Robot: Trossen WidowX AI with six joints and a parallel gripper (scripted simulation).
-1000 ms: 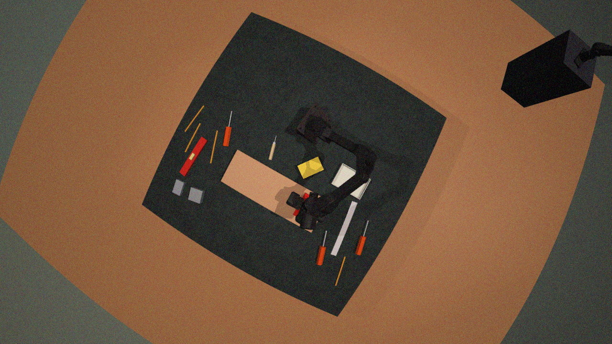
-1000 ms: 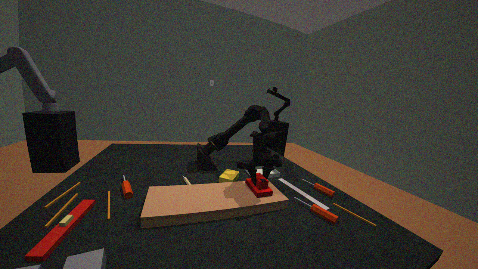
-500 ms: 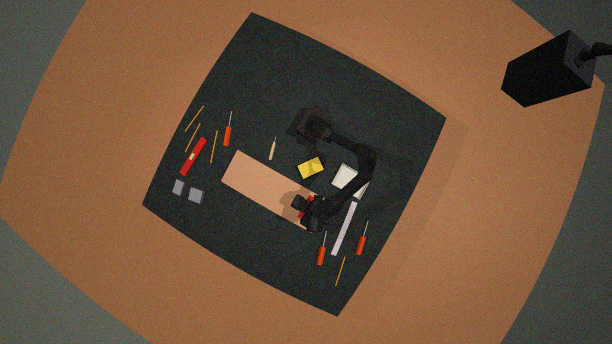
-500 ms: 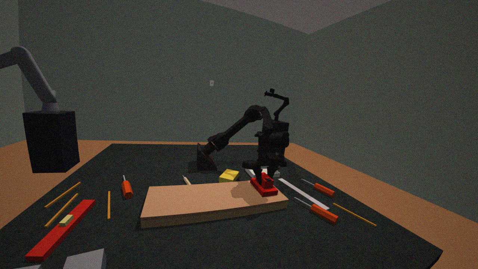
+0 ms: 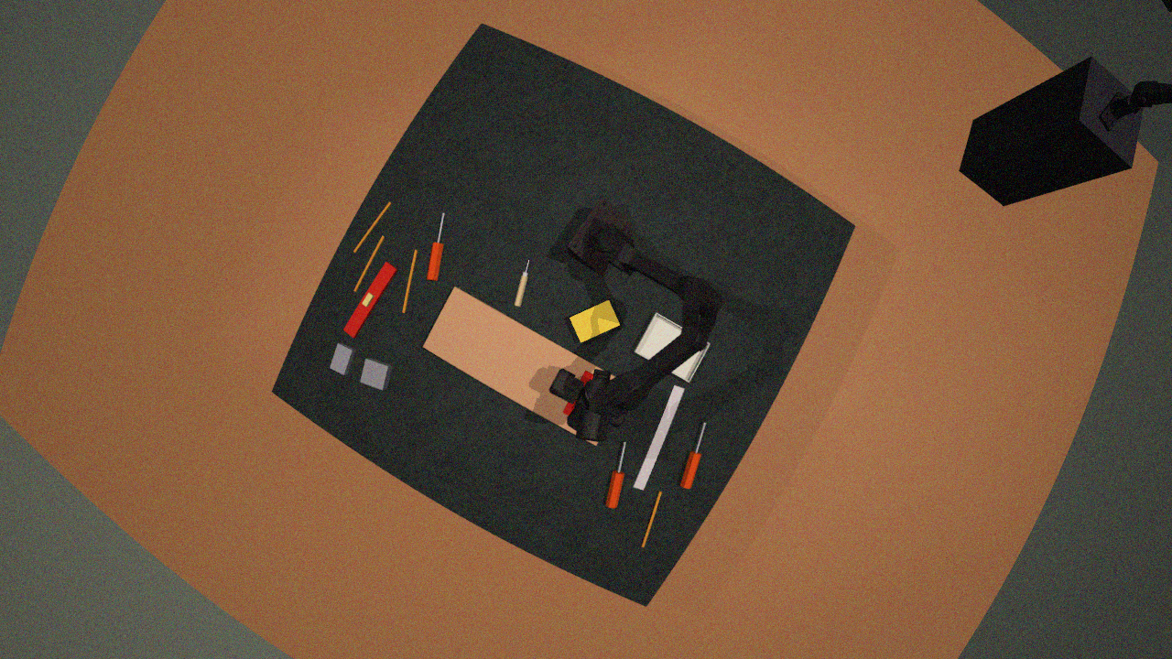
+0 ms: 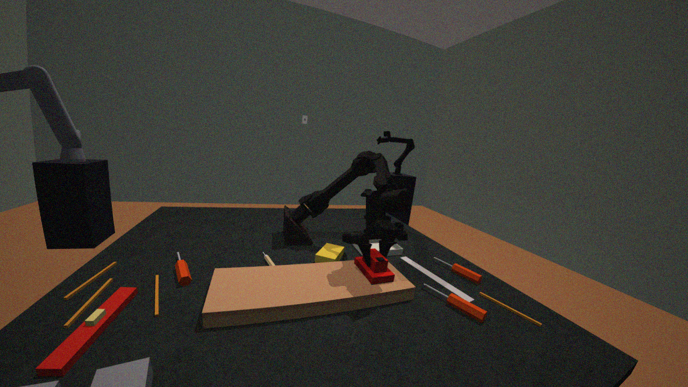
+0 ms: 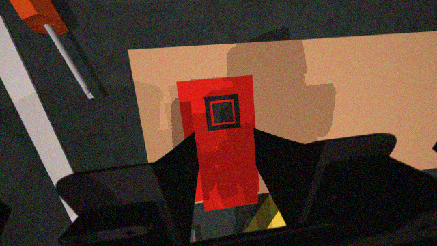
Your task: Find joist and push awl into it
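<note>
Now: the white tray 22 cm behind my gripper tip, 14 cm to the left of it and 5 cm below it. From my gripper tip the other things lie so: yellow block (19 cm behind, 7 cm to the right, 5 cm below); red stud finder (2 cm above, 1 cm ahead); square indicator light (3 cm above, 2 cm ahead).
</note>
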